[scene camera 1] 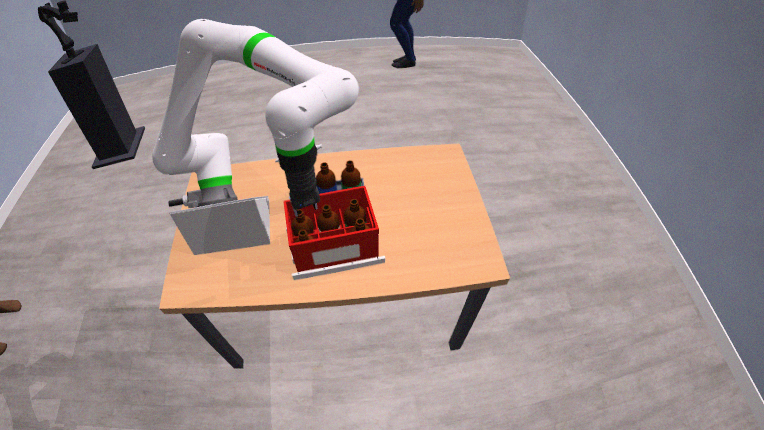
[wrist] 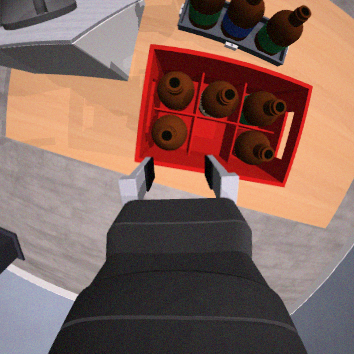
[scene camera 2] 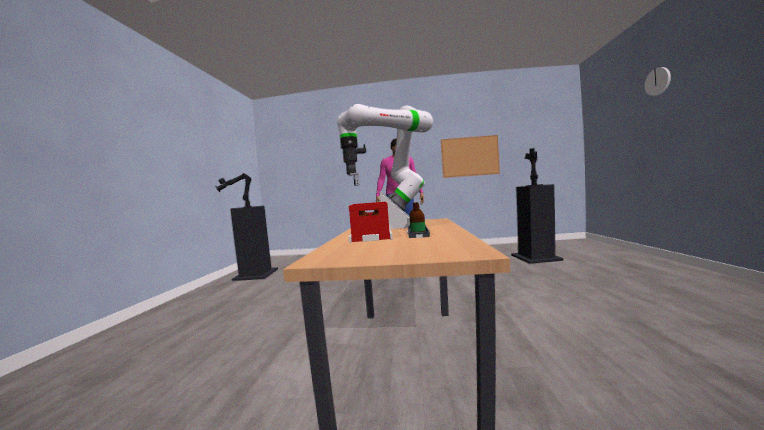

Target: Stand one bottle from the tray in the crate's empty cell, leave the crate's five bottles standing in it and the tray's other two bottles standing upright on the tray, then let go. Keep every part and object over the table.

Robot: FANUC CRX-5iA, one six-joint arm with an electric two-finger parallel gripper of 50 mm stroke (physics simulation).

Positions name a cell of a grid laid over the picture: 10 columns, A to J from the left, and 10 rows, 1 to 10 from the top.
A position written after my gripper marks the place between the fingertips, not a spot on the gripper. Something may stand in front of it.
Observation:
In view: my gripper (scene camera 1: D5).
My gripper also shows in the wrist view (wrist: F5).

